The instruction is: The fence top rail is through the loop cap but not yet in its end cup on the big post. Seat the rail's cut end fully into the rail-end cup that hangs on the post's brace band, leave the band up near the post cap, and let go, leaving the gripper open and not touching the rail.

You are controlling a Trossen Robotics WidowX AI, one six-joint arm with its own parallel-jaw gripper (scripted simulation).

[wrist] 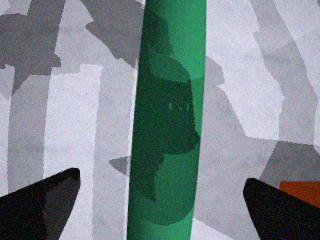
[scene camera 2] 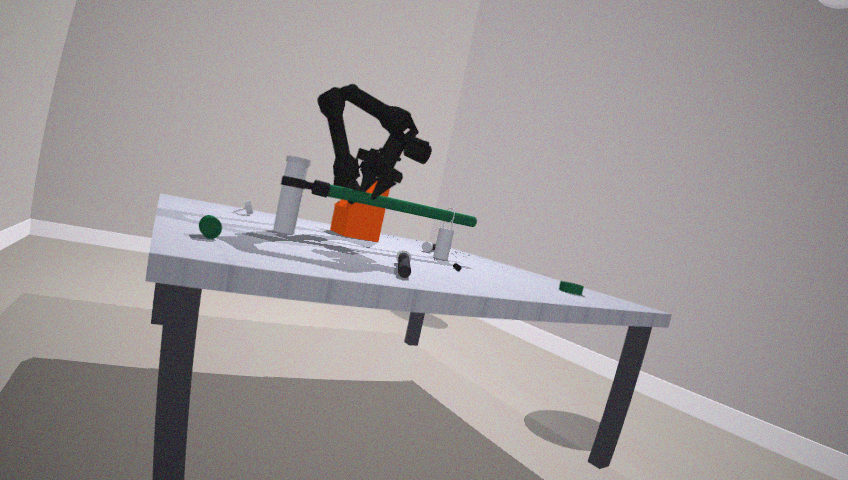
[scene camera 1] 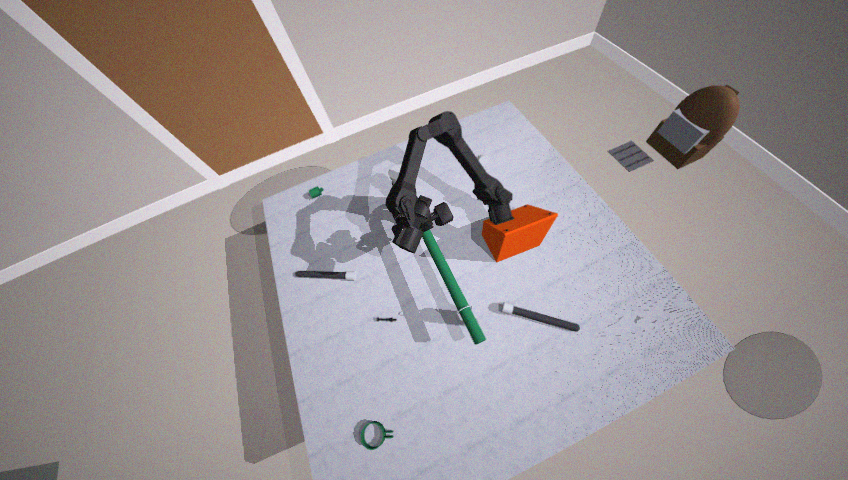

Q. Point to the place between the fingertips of the gripper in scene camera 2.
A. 366,196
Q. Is the gripper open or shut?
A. Open.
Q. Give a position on a green top rail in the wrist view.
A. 166,137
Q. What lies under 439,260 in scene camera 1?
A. A green top rail.
